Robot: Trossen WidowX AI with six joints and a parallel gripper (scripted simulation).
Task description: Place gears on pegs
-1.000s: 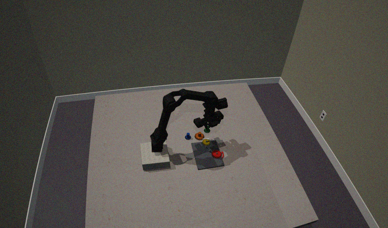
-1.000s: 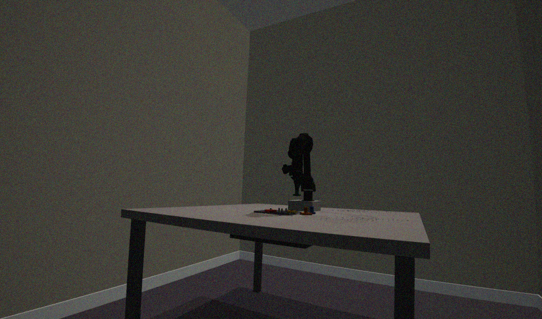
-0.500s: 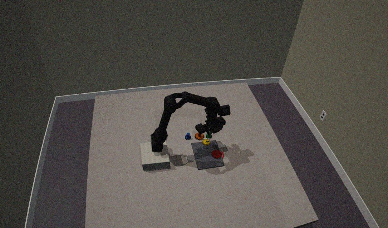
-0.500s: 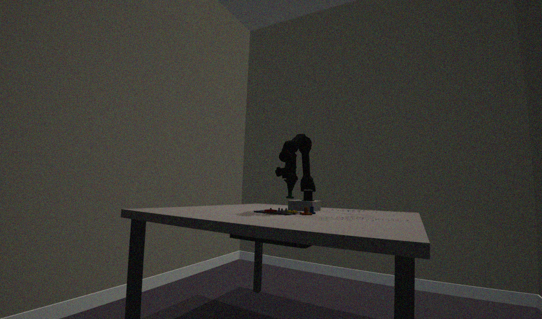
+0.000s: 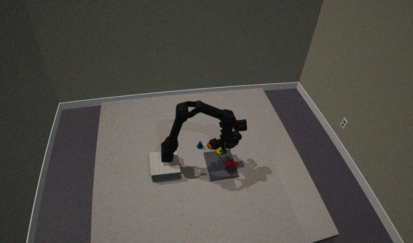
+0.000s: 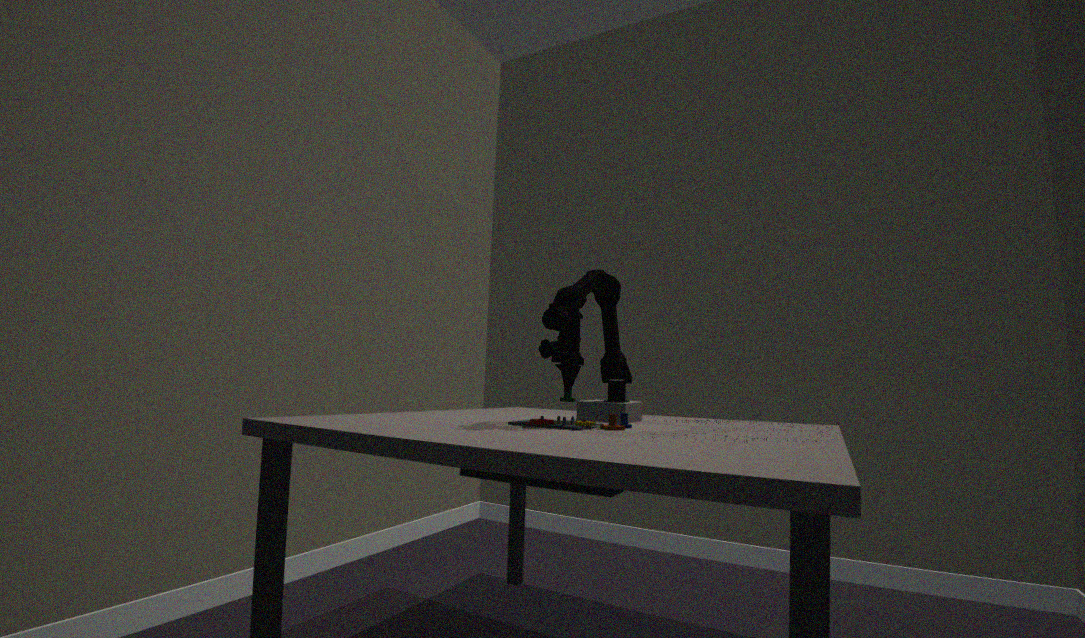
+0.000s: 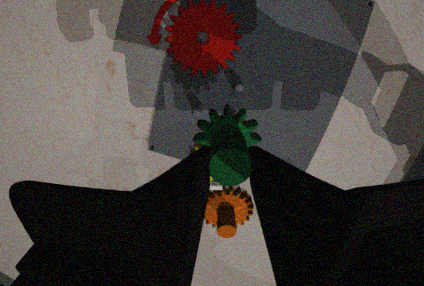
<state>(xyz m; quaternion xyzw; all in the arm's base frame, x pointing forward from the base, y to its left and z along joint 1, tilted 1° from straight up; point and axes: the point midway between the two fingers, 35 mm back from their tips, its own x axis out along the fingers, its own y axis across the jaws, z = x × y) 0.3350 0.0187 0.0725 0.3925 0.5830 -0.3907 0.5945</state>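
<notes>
Now: the red gear 80 mm below my gripper tip, 50 mm to the right of it and 40 mm ahead of it. The rest, counted from my gripper tip: yellow gear 80 mm below, 50 mm to the left, 10 mm behind; then red arrow 90 mm below, 80 mm ahead, 60 mm to the right; then green gear 10 mm below.
</notes>
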